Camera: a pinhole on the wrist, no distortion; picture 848 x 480 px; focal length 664.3 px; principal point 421.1 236.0 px. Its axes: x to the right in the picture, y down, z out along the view. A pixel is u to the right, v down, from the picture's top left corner.
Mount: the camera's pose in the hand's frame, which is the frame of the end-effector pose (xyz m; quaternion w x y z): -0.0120 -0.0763 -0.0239 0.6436 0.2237 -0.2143 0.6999
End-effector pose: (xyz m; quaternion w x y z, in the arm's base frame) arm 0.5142 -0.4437 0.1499 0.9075 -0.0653 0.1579 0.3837
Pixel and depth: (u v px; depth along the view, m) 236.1 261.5 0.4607
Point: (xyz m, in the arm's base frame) 0.9005 -0.6955 0.4065
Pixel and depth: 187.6 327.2 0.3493
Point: 0.8087 -0.6928 0.3363
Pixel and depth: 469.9 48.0 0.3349
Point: 0.8136 -0.4892 0.3649
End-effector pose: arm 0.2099 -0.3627 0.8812 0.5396 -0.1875 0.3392 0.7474
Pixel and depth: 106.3 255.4 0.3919
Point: 0.6509 -0.1439 0.8672
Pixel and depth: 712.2 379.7 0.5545
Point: 0.5049 -0.0079 1.2941
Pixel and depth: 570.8 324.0 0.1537
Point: 0.3614 -0.2706 0.9415
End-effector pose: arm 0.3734 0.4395 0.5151 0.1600 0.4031 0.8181 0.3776
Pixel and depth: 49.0 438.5 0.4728
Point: 0.2493 0.2189 -0.0554
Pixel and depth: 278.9 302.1 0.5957
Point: 0.3267 0.3869 -0.1386
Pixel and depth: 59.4 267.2 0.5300
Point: 0.1685 0.3142 -0.1048
